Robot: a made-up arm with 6 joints. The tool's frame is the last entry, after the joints.
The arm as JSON. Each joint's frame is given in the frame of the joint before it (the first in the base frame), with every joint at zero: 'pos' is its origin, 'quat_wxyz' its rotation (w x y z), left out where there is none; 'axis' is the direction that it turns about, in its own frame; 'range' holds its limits. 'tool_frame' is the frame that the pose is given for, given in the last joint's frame.
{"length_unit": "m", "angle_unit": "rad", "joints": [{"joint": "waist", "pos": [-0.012, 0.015, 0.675], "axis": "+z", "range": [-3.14, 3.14]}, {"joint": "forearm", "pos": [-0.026, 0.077, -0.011], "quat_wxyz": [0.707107, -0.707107, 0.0, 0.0], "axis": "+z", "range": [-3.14, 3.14]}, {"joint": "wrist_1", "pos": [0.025, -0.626, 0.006], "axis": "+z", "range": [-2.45, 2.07]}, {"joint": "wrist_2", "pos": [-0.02, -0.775, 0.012], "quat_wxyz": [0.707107, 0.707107, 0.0, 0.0], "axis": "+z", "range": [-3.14, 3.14]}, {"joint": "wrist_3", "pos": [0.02, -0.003, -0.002], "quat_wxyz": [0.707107, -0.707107, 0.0, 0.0], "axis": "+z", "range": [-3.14, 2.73]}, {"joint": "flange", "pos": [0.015, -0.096, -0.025], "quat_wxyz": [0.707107, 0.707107, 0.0, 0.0], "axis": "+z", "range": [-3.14, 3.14]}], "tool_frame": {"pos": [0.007, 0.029, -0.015], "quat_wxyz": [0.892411, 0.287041, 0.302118, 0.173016]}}
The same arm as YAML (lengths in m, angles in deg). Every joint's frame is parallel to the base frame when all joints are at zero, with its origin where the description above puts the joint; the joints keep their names.
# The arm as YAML. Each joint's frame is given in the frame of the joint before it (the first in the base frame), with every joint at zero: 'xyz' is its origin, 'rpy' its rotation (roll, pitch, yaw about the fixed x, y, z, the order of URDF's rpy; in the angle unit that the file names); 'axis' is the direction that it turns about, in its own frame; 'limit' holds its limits. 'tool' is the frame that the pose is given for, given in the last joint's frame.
units:
  length: m
  angle: deg
joints:
  - name: waist
    type: revolute
    origin:
      xyz: [-0.012, 0.015, 0.675]
      rpy: [0.0, 0.0, 0.0]
    axis: "+z"
    limit:
      lower: -179.91
      upper: 179.91
  - name: forearm
    type: revolute
    origin:
      xyz: [-0.026, 0.077, -0.011]
      rpy: [0.0, 0.0, 0.0]
    axis: "+y"
    limit:
      lower: -179.91
      upper: 179.91
  - name: wrist_1
    type: revolute
    origin:
      xyz: [0.025, 0.006, 0.626]
      rpy: [0.0, 0.0, 0.0]
    axis: "+y"
    limit:
      lower: -140.37
      upper: 118.6
  - name: wrist_2
    type: revolute
    origin:
      xyz: [-0.02, 0.012, 0.775]
      rpy: [0.0, 0.0, 0.0]
    axis: "+z"
    limit:
      lower: -179.91
      upper: 179.91
  - name: wrist_3
    type: revolute
    origin:
      xyz: [0.02, -0.003, -0.002]
      rpy: [0.0, 0.0, 0.0]
    axis: "+y"
    limit:
      lower: -179.91
      upper: 156.42
  - name: flange
    type: revolute
    origin:
      xyz: [0.015, -0.025, 0.096]
      rpy: [0.0, 0.0, 0.0]
    axis: "+z"
    limit:
      lower: -179.91
      upper: 179.91
tool:
  origin:
    xyz: [0.007, 0.029, -0.015]
    rpy: [43.38, 26.1, 32.48]

